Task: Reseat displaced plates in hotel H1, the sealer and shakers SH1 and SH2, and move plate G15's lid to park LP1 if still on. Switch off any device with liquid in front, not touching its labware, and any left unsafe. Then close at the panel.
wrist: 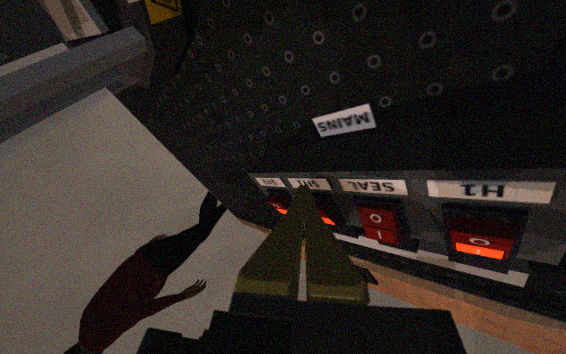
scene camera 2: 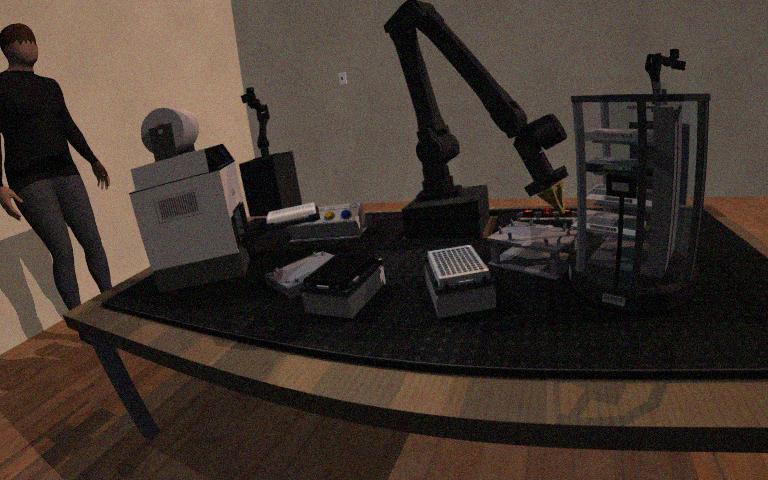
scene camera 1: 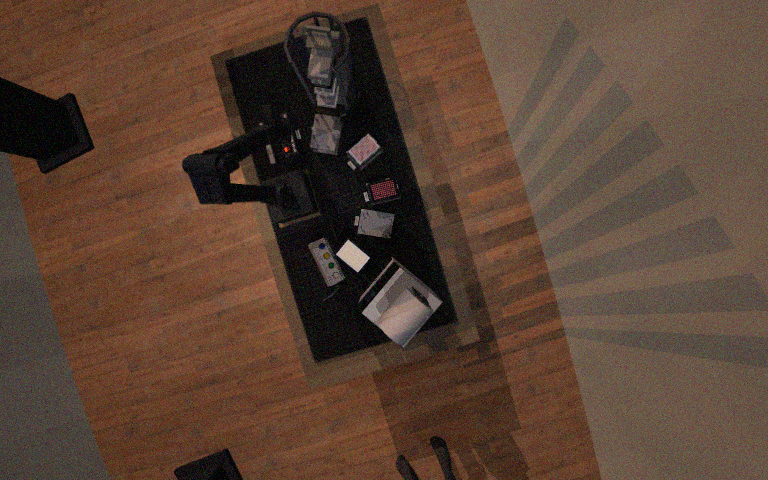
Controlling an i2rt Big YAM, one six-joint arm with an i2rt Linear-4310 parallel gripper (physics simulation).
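Places are measured from the arm's base along level axes (x left, y ahead, z down), in millimetres.
Pixels of known places: gripper, fingertip midpoint: (wrist: 303,190) (scene camera 2: 563,213) (scene camera 1: 289,128); arm's base, link origin: (scene camera 2: 440,195) (scene camera 1: 286,201).
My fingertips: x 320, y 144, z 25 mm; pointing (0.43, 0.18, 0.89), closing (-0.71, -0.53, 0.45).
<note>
Ahead of a thing's pixels: the offset from my fingertips to its top centre. "spot": to the spot under its first point.
My gripper (scene camera 2: 561,209) (wrist: 303,190) is shut and empty, its tips in front of the SH1 label in the wrist view. The H1 switch @(spot: dx -86, dy -46, dz +4 mm) (wrist: 481,244), SH1 switch @(spot: dx +6, dy -40, dz +5 mm) (wrist: 327,218) and SH2 switch @(spot: dx +55, dy -22, dz +3 mm) (wrist: 278,204) glow orange; fingers partly hide SH1's. The SEAL switch @(spot: dx -37, dy -42, dz +6 mm) (wrist: 379,225) is unlit. Hotel H1 @(spot: dx +48, dy +363, dz -279 mm) (scene camera 1: 346,42) (scene camera 2: 640,98) holds several plates; their seating is unclear. A pale plate @(dx -241, dy +284, dz -14 mm) (scene camera 1: 363,147) (scene camera 2: 457,263) sits on one grey block; a dark-framed plate @(dx -451, dy +291, dz -14 mm) (scene camera 1: 383,189) (scene camera 2: 343,272) sits on another. The sealer @(dx -911, dy +160, dz -401 mm) (scene camera 1: 396,316) (scene camera 2: 184,212) carries a roll. The button panel @(dx -653, dy -100, dz -29 mm) (scene camera 1: 326,261) (scene camera 2: 353,227) lies by a white slab @(dx -676, dy +43, dz -65 mm) (scene camera 1: 352,255) (scene camera 2: 291,213).
A clear-topped stand (scene camera 1: 325,134) (scene camera 2: 532,234) is beside the hotel, near the gripper. A low pale nest @(dx -580, dy +194, dz +21 mm) (scene camera 1: 375,222) (scene camera 2: 294,274) lies beside the dark-framed plate. A MAINS label @(spot: dx -21, dy +18, dz +53 mm) (wrist: 344,120) is by the switch row. A person (scene camera 2: 45,152) stands beyond the table's sealer end.
</note>
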